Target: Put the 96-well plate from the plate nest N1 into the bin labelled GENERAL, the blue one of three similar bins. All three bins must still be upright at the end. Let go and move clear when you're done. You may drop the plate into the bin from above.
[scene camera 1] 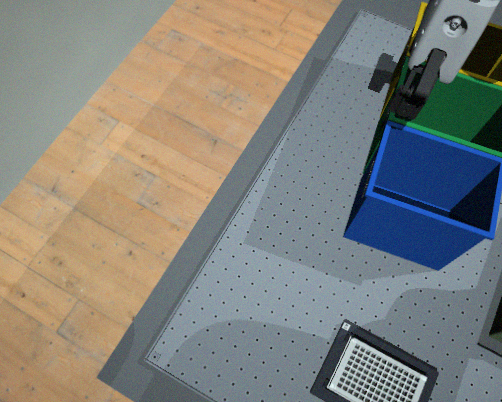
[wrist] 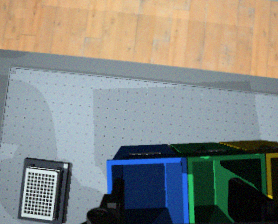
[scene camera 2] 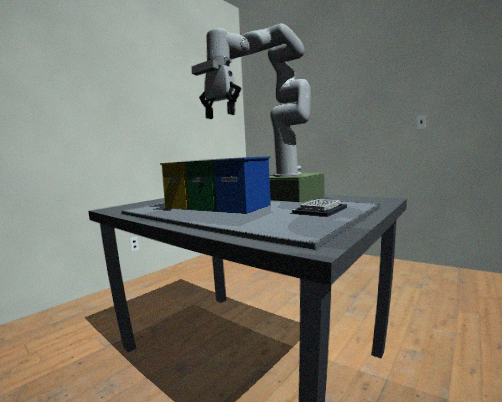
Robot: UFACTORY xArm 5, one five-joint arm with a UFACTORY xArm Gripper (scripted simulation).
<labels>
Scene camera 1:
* my gripper: 411,83
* blue bin: 447,182
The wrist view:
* my gripper: 176,196
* white 96-well plate: 39,193
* green bin: 207,181
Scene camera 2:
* my gripper: 220,116
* blue bin: 242,185
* green bin: 200,174
</labels>
